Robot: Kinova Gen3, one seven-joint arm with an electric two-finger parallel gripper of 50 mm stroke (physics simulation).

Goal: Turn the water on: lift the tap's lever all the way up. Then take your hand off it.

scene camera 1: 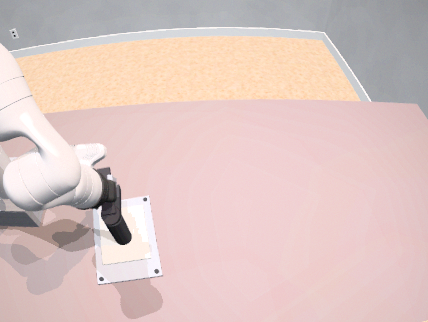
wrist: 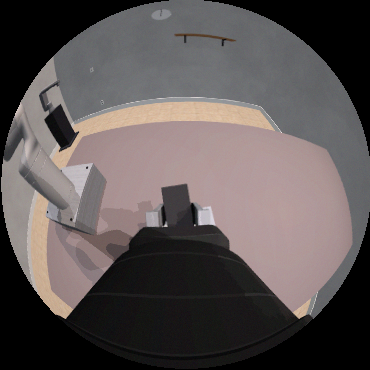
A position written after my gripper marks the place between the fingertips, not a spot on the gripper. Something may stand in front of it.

I see my gripper [wrist: 178, 210], a dark tap lever [wrist: 177, 209] and a white plate [scene camera 1: 148, 268].
